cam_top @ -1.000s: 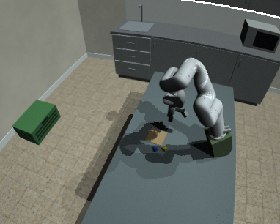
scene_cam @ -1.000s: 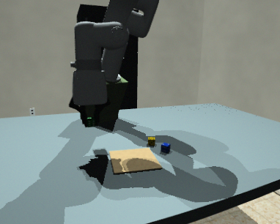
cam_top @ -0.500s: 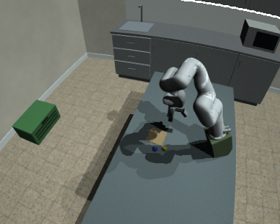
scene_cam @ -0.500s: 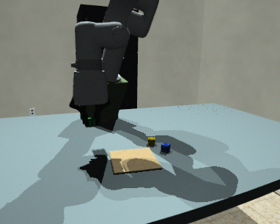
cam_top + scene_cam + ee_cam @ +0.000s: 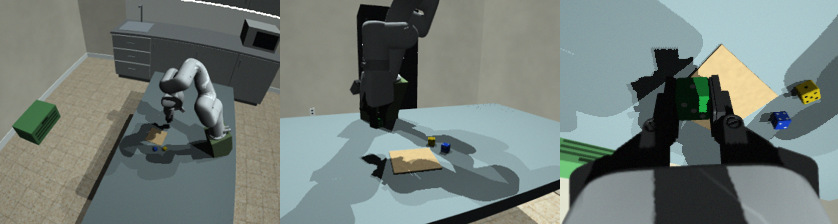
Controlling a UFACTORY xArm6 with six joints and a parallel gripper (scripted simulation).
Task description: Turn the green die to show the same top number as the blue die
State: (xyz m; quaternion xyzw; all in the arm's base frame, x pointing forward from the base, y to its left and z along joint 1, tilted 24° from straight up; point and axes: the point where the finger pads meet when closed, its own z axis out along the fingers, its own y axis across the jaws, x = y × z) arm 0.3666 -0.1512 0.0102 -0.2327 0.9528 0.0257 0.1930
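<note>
Right now my hand is 7 cm short of the tan mat, 9 cm to the right of it and 12 cm above it. From my hand the other things lie so: green die: 1 cm below; yellow die: 1 cm behind, 20 cm to the left, 11 cm below; blue die: 6 cm ahead, 22 cm to the left, 11 cm below.
</note>
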